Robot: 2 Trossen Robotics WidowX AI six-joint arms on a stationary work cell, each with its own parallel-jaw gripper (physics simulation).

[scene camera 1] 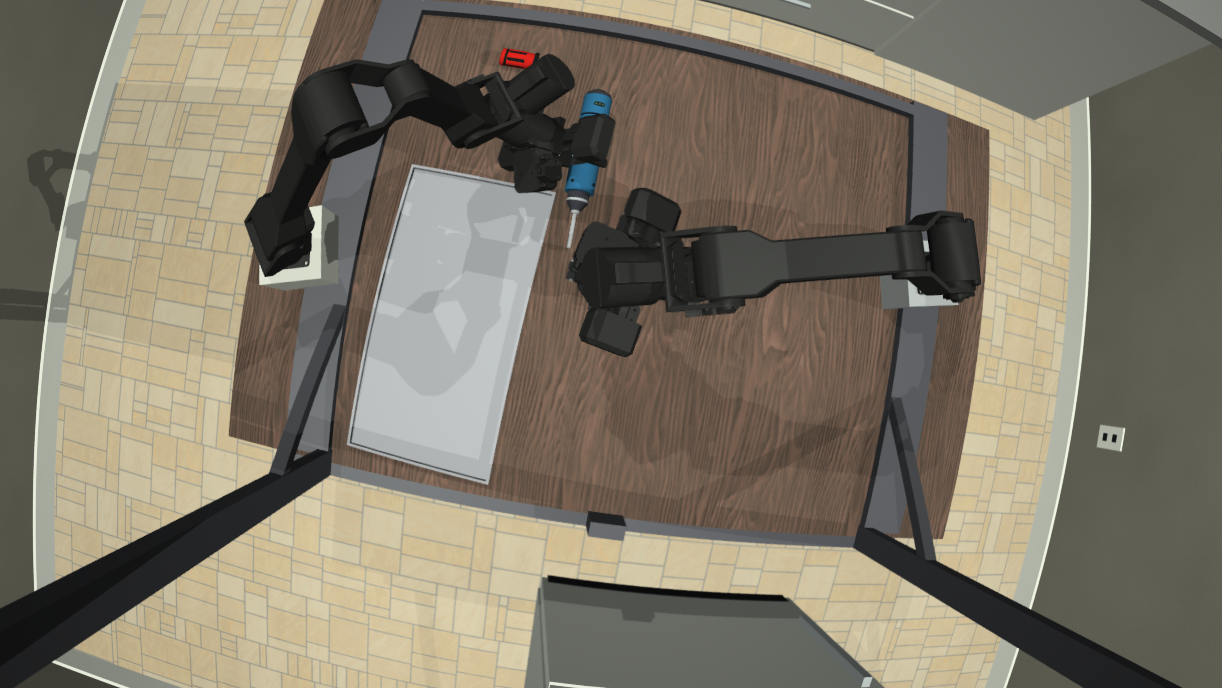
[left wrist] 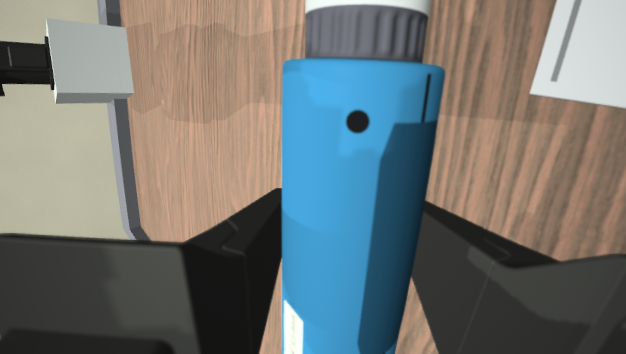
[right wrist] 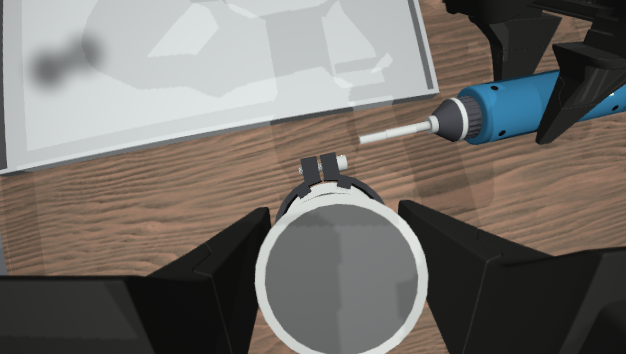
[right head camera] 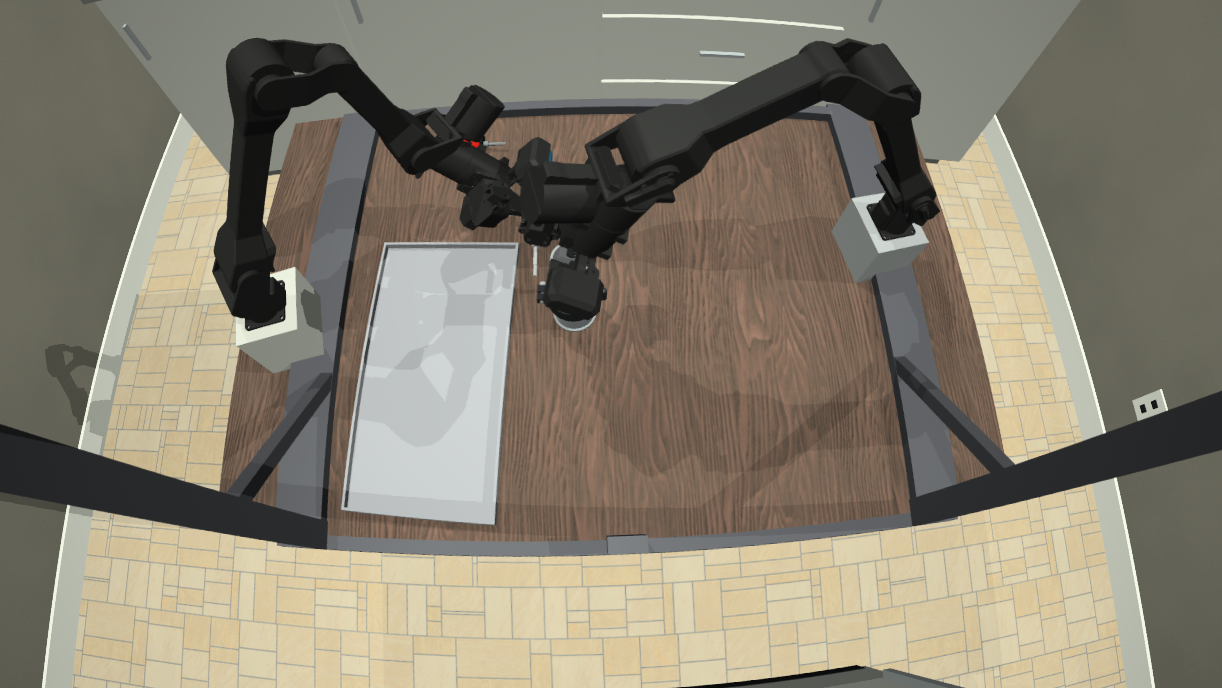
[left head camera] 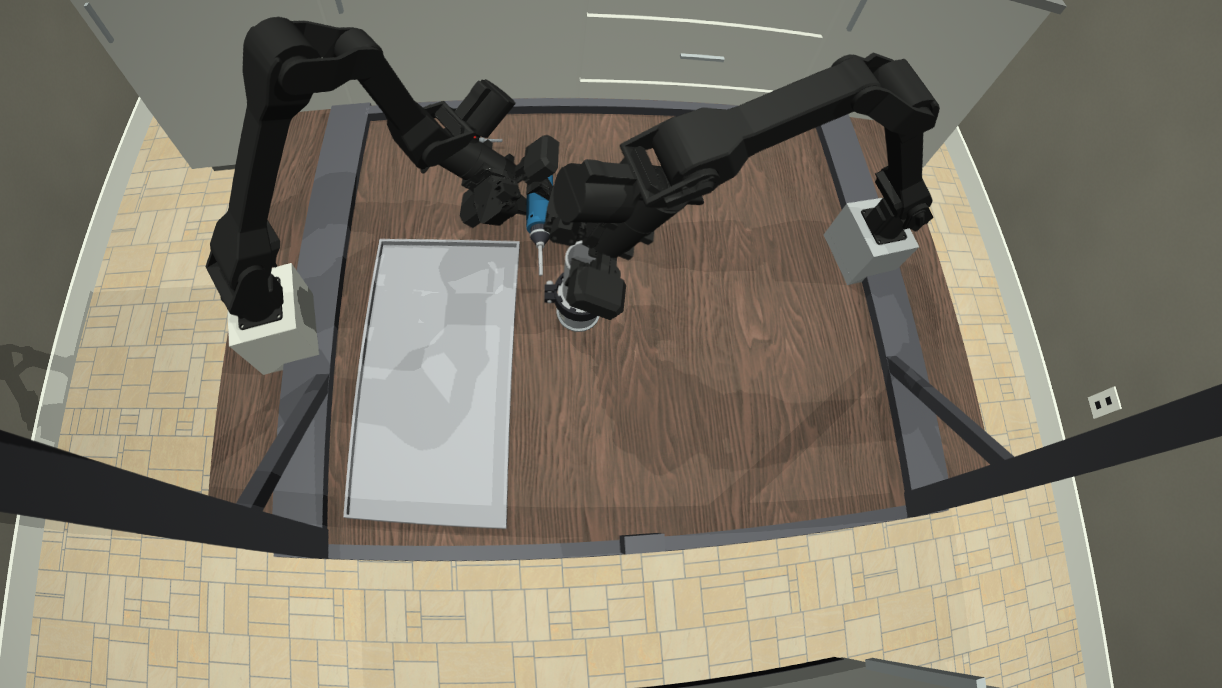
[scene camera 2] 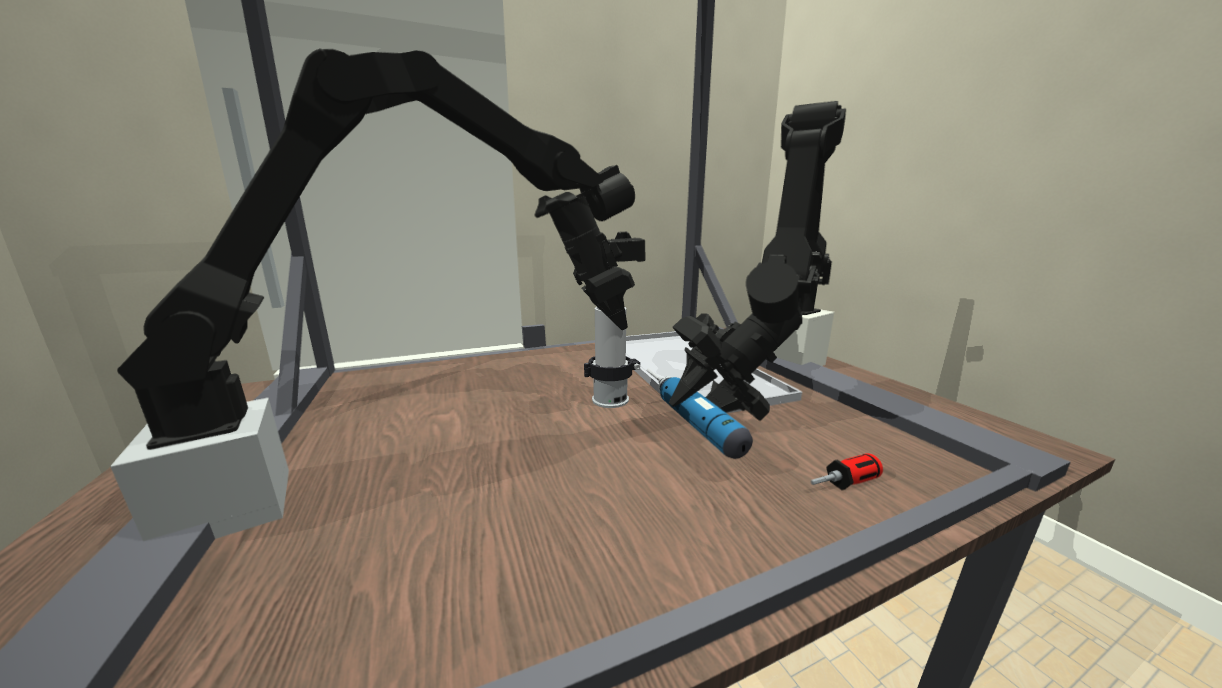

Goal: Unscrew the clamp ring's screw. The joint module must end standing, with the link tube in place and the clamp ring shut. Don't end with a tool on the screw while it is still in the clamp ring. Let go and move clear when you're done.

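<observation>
The link tube [scene camera 2: 609, 340] [right wrist: 341, 280] stands upright in the joint module [scene camera 2: 609, 395] [left head camera: 578, 321]. The black clamp ring [scene camera 2: 608, 370] is around it low down; its screw [right wrist: 342, 162] sits through the two lugs, head showing. My right gripper [scene camera 2: 612, 317] [right wrist: 334, 214] is shut on the link tube near its top. My left gripper [left wrist: 342, 202] [scene camera 2: 694, 397] is shut on the blue electric screwdriver [left wrist: 345, 170] [scene camera 2: 706, 418] [scene camera 1: 583, 176] [right wrist: 515, 105], held tilted above the table. Its bit [right wrist: 395, 133] [left head camera: 540, 258] points toward the clamp ring side and is apart from the screw.
A red screwdriver [scene camera 2: 861, 469] [scene camera 1: 518, 58] lies on the table behind the left arm. A shallow grey-white tray [left head camera: 427, 427] [right head camera: 419, 427] [scene camera 1: 427, 367] lies left of the joint module in the head views, its edge near the bit. A metal frame [scene camera 2: 769, 564] borders the table.
</observation>
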